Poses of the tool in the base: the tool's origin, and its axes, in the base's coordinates. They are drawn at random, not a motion.
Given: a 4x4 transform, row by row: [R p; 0 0 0 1], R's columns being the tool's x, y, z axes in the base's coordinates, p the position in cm. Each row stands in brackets.
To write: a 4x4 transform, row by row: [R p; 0 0 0 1], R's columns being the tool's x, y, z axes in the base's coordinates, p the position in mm. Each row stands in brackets. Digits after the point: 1 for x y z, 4 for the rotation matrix.
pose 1, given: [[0.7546 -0.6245 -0.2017 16.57], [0.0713 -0.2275 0.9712 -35.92], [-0.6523 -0.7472 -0.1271 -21.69], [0 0 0 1]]
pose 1, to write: [[0.7546 -0.6245 -0.2017 165.7], [0.0713 -0.2275 0.9712 -359.2], [-0.6523 -0.7472 -0.1271 -216.9], [0 0 0 1]]
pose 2, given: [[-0.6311 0.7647 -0.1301 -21.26], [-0.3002 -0.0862 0.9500 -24.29], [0.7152 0.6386 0.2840 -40.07], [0 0 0 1]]
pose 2, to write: [[-0.6311 0.7647 -0.1301 -212.6], [-0.3002 -0.0862 0.9500 -242.9], [0.7152 0.6386 0.2840 -400.7], [0 0 0 1]]
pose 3, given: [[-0.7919 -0.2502 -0.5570 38.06], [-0.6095 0.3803 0.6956 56.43], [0.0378 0.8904 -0.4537 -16.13], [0 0 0 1]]
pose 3, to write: [[-0.7919 -0.2502 -0.5570 380.6], [-0.6095 0.3803 0.6956 564.3], [0.0378 0.8904 -0.4537 -161.3], [0 0 0 1]]
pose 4, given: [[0.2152 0.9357 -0.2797 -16.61], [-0.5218 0.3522 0.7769 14.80], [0.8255 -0.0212 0.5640 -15.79], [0 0 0 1]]
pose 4, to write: [[0.2152 0.9357 -0.2797 -166.1], [-0.5218 0.3522 0.7769 148.0], [0.8255 -0.0212 0.5640 -157.9], [0 0 0 1]]
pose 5, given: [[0.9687 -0.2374 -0.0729 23.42], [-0.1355 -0.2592 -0.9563 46.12], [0.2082 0.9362 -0.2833 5.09], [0 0 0 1]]
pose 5, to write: [[0.9687 -0.2374 -0.0729 234.2], [-0.1355 -0.2592 -0.9563 461.2], [0.2082 0.9362 -0.2833 50.9], [0 0 0 1]]
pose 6, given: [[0.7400 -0.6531 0.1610 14.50], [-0.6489 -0.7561 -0.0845 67.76], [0.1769 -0.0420 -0.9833 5.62], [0 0 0 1]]
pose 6, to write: [[0.7400 -0.6531 0.1610 145.0], [-0.6489 -0.7561 -0.0845 677.6], [0.1769 -0.0420 -0.9833 56.2], [0 0 0 1]]
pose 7, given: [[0.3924 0.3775 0.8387 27.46], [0.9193 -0.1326 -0.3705 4.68], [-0.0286 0.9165 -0.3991 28.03], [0 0 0 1]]
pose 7, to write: [[0.3924 0.3775 0.8387 274.6], [0.9193 -0.1326 -0.3705 46.8], [-0.0286 0.9165 -0.3991 280.3], [0 0 0 1]]
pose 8, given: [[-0.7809 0.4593 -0.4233 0.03], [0.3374 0.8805 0.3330 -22.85], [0.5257 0.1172 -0.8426 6.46], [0 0 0 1]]
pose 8, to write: [[-0.7809 0.4593 -0.4233 0.3], [0.3374 0.8805 0.3330 -228.5], [0.5257 0.1172 -0.8426 64.6], [0 0 0 1]]
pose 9, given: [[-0.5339 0.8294 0.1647 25.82], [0.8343 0.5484 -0.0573 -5.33], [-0.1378 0.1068 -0.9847 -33.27], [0 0 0 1]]
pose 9, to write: [[-0.5339 0.8294 0.1647 258.2], [0.8343 0.5484 -0.0573 -53.3], [-0.1378 0.1068 -0.9847 -332.7], [0 0 0 1]]
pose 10, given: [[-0.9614 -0.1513 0.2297 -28.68], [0.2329 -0.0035 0.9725 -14.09], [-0.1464 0.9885 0.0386 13.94], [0 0 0 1]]
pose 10, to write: [[-0.9614 -0.1513 0.2297 -286.8], [0.2329 -0.0035 0.9725 -140.9], [-0.1464 0.9885 0.0386 139.4], [0 0 0 1]]
